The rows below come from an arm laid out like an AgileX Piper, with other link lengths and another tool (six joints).
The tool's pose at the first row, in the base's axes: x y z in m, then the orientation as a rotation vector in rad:
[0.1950 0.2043 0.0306 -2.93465 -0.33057 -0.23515]
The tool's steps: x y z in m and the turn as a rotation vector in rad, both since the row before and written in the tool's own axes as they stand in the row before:
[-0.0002 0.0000 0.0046 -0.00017 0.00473 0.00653]
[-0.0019 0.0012 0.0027 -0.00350 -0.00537 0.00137]
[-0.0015 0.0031 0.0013 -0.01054 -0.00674 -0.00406]
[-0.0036 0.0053 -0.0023 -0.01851 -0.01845 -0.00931]
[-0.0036 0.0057 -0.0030 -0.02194 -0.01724 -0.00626]
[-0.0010 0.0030 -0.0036 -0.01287 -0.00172 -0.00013]
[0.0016 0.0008 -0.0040 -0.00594 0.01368 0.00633]
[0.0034 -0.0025 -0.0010 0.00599 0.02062 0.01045]
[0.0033 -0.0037 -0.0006 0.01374 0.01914 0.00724]
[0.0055 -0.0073 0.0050 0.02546 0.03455 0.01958]
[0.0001 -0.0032 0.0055 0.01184 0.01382 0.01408]
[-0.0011 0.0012 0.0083 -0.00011 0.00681 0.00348]
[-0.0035 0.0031 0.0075 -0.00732 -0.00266 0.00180]
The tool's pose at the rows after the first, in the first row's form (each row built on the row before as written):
[0.1954 0.2052 0.0261 -2.93442 -0.32025 -0.24119]
[0.1942 0.2042 0.0229 -2.93913 -0.31890 -0.23396]
[0.1936 0.2012 0.0209 -2.95053 -0.32561 -0.22703]
[0.1910 0.1950 0.0218 -2.97159 -0.34160 -0.20522]
[0.1885 0.1883 0.0235 -2.99592 -0.35301 -0.18534]
[0.1879 0.1847 0.0266 -3.00891 -0.35354 -0.18577]
[0.1892 0.1838 0.0307 -3.01271 -0.34276 -0.20713]
[0.1918 0.1868 0.0324 -3.00352 -0.32513 -0.23569]
[0.1941 0.1910 0.0339 -2.98643 -0.31270 -0.26030]
[0.1986 0.1999 0.0308 -2.95478 -0.28081 -0.30318]
[0.1991 0.2040 0.0259 -2.94052 -0.25905 -0.31889]
[0.1999 0.2042 0.0175 -2.93914 -0.25298 -0.32838]
[0.1986 0.2021 0.0090 -2.94702 -0.25001 -0.32586]

